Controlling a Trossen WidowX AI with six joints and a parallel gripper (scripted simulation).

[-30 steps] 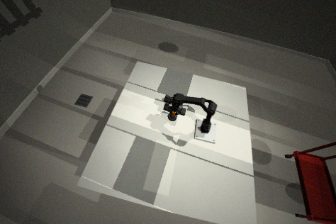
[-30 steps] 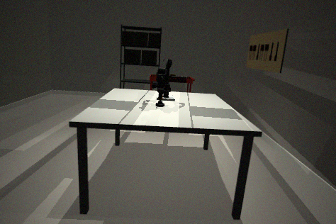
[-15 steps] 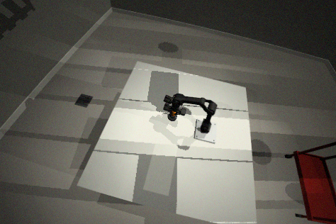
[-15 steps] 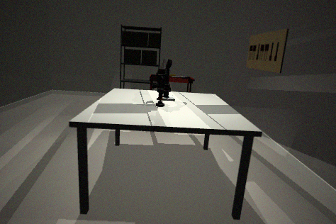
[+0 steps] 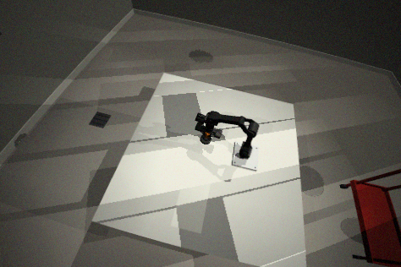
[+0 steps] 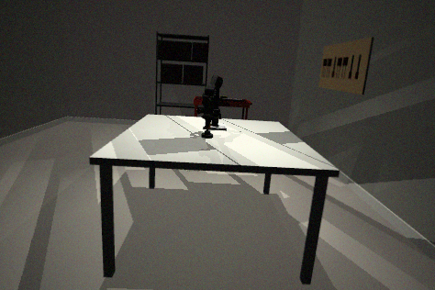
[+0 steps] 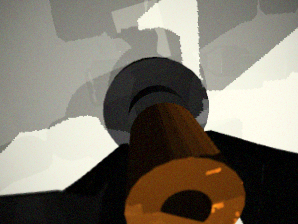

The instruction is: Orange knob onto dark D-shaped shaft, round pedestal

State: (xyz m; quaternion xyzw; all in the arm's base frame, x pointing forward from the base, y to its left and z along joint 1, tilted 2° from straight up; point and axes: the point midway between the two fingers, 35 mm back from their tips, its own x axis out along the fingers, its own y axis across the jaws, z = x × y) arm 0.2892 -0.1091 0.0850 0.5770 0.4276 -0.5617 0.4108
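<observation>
My gripper tip is now 20 mm below the orange knob. Round my gripper tip: dark round pedestal: 40 mm below.
</observation>
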